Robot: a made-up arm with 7 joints.
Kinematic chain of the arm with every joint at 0, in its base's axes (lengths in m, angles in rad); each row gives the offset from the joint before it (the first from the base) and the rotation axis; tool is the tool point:
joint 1: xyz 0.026 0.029 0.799 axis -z
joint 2: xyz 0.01 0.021 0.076 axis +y
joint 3: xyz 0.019 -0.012 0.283 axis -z
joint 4: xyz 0.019 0 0.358 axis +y
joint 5: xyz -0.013 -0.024 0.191 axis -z
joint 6: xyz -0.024 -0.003 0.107 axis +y
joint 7: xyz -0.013 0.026 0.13 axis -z
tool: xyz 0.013 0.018 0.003
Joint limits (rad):
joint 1: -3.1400..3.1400
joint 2: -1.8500..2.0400
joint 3: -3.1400..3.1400
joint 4: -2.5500..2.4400
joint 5: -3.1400..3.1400
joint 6: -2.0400..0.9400
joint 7: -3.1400..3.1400
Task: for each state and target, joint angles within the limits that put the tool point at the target. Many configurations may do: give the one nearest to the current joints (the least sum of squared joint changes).
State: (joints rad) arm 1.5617 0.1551 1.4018 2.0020 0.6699 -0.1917 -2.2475
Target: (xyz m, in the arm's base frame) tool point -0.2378 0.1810 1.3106
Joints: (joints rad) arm 2.0627 -0.5121 1.2232 2.3710 0.7843 -0.2990 -2.2264
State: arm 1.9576 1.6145 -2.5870 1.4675 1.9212 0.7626 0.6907
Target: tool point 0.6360 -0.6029 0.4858
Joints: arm 1.1997 2.0400 -1.9932 0.9267 2.0263 0.7847 0.7018
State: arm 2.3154 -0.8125 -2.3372 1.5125 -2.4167 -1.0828 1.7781
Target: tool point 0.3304 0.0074 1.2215
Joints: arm 2.1475 -0.4043 -2.1342 2.1088 -2.5605 -1.4337 1.8363
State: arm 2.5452 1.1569 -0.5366 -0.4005 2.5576 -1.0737 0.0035
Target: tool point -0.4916 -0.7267 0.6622
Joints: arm 2.3277 1.5783 -0.5233 0.2411 2.5924 -1.5607 -0.0691
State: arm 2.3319 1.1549 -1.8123 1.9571 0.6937 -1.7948 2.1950
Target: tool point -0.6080 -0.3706 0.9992
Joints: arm 2.9637 1.5430 -1.7698 1.8775 0.6668 -1.9279 2.2175
